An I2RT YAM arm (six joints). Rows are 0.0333 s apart.
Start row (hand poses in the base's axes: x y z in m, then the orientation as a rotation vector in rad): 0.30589, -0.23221, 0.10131, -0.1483, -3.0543, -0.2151
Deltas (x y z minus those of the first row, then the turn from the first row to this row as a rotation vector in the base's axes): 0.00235, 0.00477, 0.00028, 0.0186, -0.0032, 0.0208; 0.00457, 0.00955, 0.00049, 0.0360, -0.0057, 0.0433; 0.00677, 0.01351, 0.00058, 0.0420, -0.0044, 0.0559; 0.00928, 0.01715, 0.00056, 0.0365, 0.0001, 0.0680; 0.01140, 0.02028, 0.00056, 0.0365, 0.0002, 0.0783; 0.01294, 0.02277, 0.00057, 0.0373, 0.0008, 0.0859; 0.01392, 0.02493, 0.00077, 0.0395, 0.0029, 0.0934; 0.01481, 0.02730, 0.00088, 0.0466, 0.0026, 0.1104; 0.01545, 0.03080, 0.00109, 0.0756, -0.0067, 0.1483; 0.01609, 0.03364, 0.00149, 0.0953, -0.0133, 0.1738; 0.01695, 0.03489, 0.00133, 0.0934, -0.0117, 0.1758; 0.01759, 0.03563, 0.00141, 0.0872, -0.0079, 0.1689; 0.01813, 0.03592, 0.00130, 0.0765, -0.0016, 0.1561; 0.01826, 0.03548, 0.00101, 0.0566, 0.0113, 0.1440; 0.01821, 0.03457, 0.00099, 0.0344, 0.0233, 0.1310; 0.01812, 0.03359, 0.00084, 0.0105, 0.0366, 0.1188; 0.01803, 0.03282, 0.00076, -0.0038, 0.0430, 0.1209
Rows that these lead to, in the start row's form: 0.30824, -0.22744, 0.10159, -0.1151, -3.0545, -0.2426; 0.31046, -0.22266, 0.10180, -0.0794, -3.0536, -0.2680; 0.31266, -0.21870, 0.10189, -0.0599, -3.0509, -0.2760; 0.31517, -0.21506, 0.10187, -0.0422, -3.0470, -0.2662; 0.31729, -0.21193, 0.10187, -0.0265, -3.0464, -0.2654; 0.31883, -0.20944, 0.10188, -0.0149, -3.0453, -0.2660; 0.31981, -0.20728, 0.10208, -0.0035, -3.0424, -0.2685; 0.32070, -0.20491, 0.10219, 0.0228, -3.0402, -0.2781; 0.32134, -0.20141, 0.10240, 0.0834, -3.0403, -0.3208; 0.32198, -0.19857, 0.10280, 0.1243, -3.0397, -0.3499; 0.32284, -0.19732, 0.10264, 0.1270, -3.0383, -0.3465; 0.32348, -0.19658, 0.10272, 0.1156, -3.0368, -0.3370; 0.32402, -0.19629, 0.10261, 0.0946, -3.0343, -0.3207; 0.32415, -0.19673, 0.10232, 0.0734, -3.0269, -0.2895; 0.32410, -0.19764, 0.10230, 0.0509, -3.0204, -0.2551; 0.32401, -0.19862, 0.10215, 0.0296, -3.0123, -0.2181; 0.32392, -0.19939, 0.10207, 0.0312, -3.0080, -0.1956
